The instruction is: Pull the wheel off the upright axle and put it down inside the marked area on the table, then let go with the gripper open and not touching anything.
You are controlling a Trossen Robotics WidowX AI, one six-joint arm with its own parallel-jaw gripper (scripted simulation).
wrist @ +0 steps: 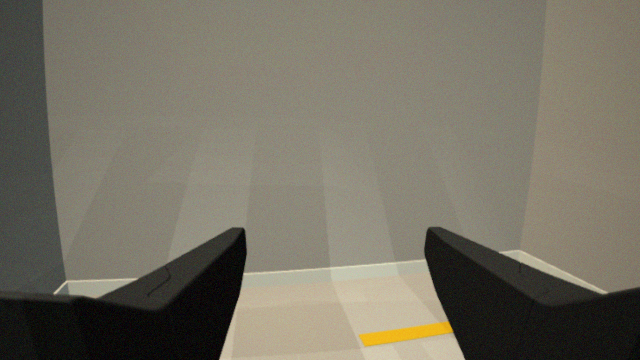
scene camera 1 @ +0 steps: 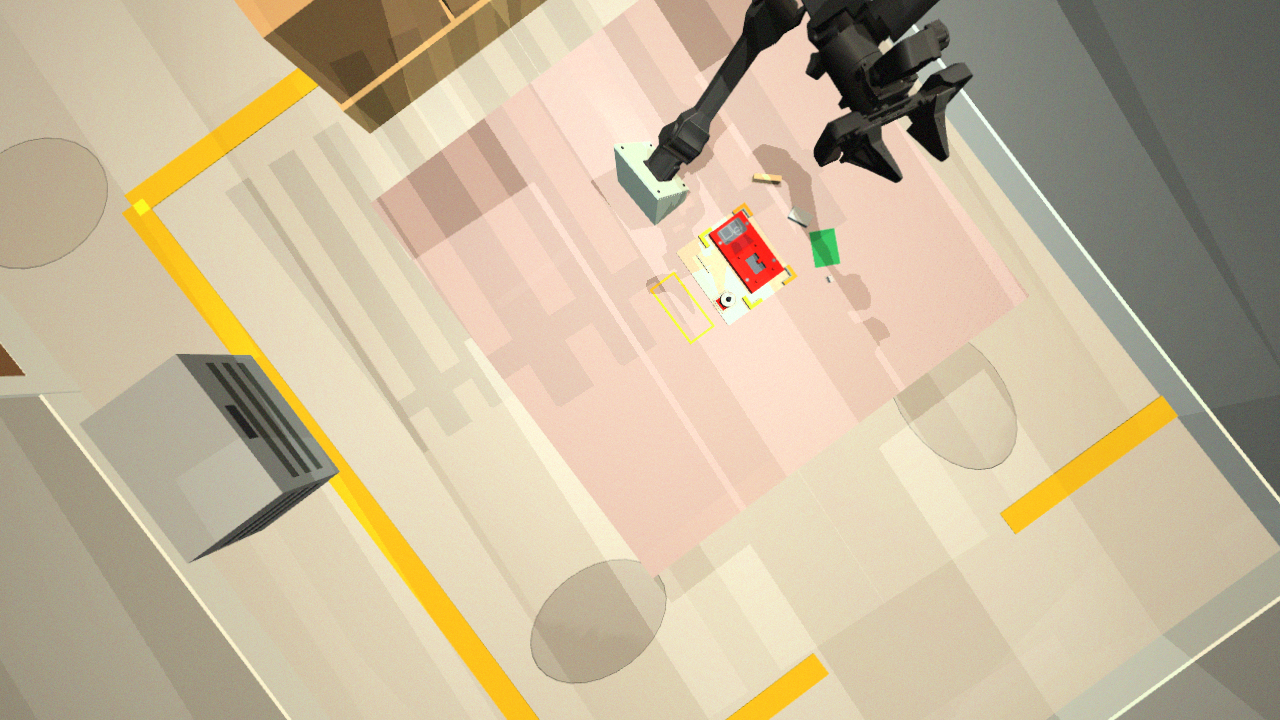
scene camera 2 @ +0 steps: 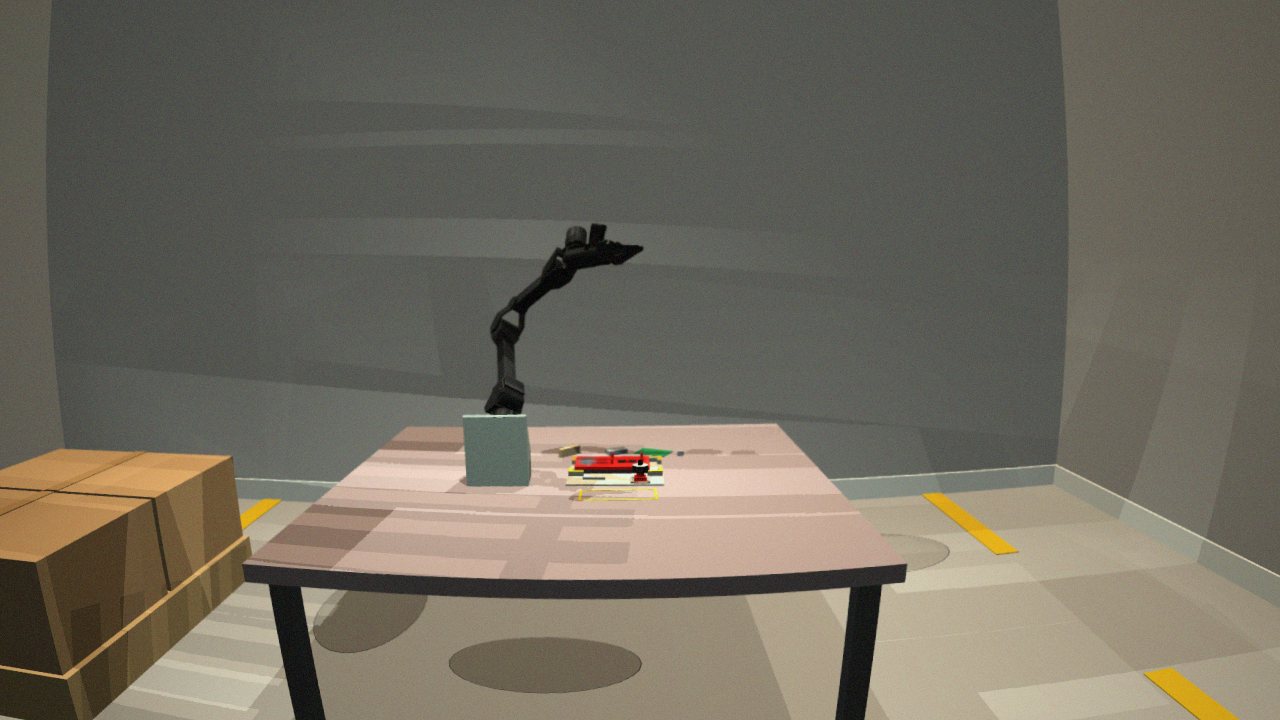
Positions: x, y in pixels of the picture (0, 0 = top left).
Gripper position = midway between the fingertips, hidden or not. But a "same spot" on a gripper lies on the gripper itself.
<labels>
my gripper: wrist; scene camera 1; scene camera 2 641, 247
red block: scene camera 1; scene camera 2; not seen in the wrist view (out of frame)
same spot on red block: (scene camera 2: 612, 464) = (scene camera 1: 737, 259)
same spot on my gripper: (wrist: 190, 301) = (scene camera 1: 933, 126)
</labels>
